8 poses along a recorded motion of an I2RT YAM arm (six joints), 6.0 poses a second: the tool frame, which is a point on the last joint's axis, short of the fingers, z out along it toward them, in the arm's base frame.
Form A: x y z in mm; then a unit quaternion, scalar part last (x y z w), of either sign.
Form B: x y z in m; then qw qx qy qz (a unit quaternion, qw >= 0). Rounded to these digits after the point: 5 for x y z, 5 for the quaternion.
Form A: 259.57, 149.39, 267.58, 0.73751, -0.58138, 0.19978, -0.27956
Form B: 0.25957, 0.14939, 0.26758, 0.27956, -0.73751, 0.58138, -0.19978
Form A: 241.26, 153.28, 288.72, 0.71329, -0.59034, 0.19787, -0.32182
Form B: 0.24126, 0.15328, 0.28872, 0.32182, -0.71329, 0.59034, -0.19787
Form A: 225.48, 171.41, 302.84, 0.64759, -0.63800, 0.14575, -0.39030
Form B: 0.22548, 0.17141, 0.30284, 0.39030, -0.64759, 0.63800, -0.14575
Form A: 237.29, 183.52, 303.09, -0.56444, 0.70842, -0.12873, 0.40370
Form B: 0.23729, 0.18352, 0.30309, 0.40370, -0.56444, 0.70842, -0.12873
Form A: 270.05, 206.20, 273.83, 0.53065, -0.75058, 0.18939, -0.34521
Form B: 0.27005, 0.20620, 0.27383, 0.34521, -0.53065, 0.75058, -0.18939
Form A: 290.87, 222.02, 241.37, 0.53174, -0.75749, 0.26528, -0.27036
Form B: 0.29087, 0.22202, 0.24137, 0.27036, -0.53174, 0.75749, -0.26528
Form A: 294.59, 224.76, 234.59, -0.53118, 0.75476, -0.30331, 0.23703
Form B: 0.29459, 0.22476, 0.23459, 0.23703, -0.53118, 0.75476, -0.30331
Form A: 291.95, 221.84, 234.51, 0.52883, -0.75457, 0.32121, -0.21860
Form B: 0.29195, 0.22184, 0.23451, 0.21860, -0.52883, 0.75457, -0.32121
